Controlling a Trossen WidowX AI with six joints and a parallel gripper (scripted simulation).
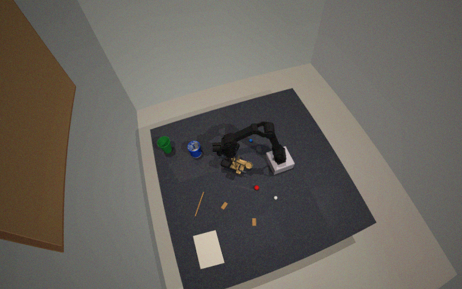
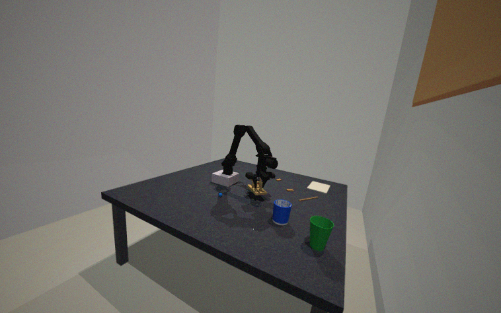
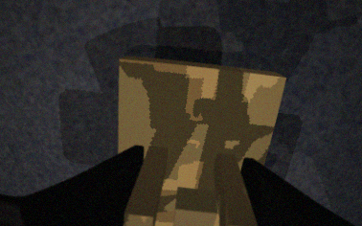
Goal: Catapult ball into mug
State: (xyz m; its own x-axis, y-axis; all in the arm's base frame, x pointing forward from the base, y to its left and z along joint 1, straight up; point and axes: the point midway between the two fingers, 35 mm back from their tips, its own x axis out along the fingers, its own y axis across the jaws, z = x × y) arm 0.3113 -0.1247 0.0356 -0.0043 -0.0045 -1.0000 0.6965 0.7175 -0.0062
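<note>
Now: gripper tip 90 mm past the red ball, 230 mm to the right of it and 50 mm above it. Also, from my gripper tip: wooden catapult (40 mm behind, 60 mm to the left, 20 mm above); then blue mug (200 mm ahead, 200 mm to the right, 40 mm below); then blue ball (210 mm behind, 130 mm to the right, 60 mm below).
</note>
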